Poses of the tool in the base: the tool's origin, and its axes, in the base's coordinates. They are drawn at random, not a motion.
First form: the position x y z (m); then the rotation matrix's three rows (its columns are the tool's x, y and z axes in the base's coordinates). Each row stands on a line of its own.
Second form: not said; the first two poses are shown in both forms.
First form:
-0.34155, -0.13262, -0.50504
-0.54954, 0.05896, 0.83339
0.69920, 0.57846, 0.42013
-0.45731, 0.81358, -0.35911
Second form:
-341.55, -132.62, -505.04
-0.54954, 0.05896, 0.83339
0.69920, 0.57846, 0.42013
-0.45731, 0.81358, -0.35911

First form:
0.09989, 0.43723, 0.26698
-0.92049, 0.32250, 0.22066
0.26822, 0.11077, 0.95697
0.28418, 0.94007, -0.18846
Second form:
99.89, 437.23, 266.98
-0.92049, 0.32250, 0.22066
0.26822, 0.11077, 0.95697
0.28418, 0.94007, -0.18846

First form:
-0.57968, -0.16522, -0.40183
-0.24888, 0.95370, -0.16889
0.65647, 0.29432, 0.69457
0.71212, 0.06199, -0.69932
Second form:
-579.68, -165.22, -401.83
-0.24888, 0.95370, -0.16889
0.65647, 0.29432, 0.69457
0.71212, 0.06199, -0.69932

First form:
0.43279, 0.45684, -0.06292
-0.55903, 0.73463, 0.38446
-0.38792, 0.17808, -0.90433
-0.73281, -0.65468, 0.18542
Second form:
432.79, 456.84, -62.92
-0.55903, 0.73463, 0.38446
-0.38792, 0.17808, -0.90433
-0.73281, -0.65468, 0.18542

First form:
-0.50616, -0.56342, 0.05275
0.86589, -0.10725, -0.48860
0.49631, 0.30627, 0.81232
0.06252, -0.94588, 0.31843
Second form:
-506.16, -563.42, 52.75
0.86589, -0.10725, -0.48860
0.49631, 0.30627, 0.81232
0.06252, -0.94588, 0.31843

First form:
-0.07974, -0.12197, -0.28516
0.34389, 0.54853, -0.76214
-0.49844, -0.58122, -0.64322
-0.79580, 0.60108, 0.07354
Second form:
-79.74, -121.97, -285.16
0.34389, 0.54853, -0.76214
-0.49844, -0.58122, -0.64322
-0.79580, 0.60108, 0.07354

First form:
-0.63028, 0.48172, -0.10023
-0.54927, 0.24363, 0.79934
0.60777, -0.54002, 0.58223
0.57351, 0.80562, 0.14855
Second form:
-630.28, 481.72, -100.23
-0.54927, 0.24363, 0.79934
0.60777, -0.54002, 0.58223
0.57351, 0.80562, 0.14855

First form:
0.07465, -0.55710, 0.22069
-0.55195, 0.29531, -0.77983
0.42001, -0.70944, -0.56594
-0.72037, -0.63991, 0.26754
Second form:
74.65, -557.10, 220.69
-0.55195, 0.29531, -0.77983
0.42001, -0.70944, -0.56594
-0.72037, -0.63991, 0.26754

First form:
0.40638, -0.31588, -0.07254
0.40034, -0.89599, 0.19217
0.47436, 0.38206, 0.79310
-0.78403, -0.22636, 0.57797
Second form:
406.38, -315.88, -72.54
0.40034, -0.89599, 0.19217
0.47436, 0.38206, 0.79310
-0.78403, -0.22636, 0.57797

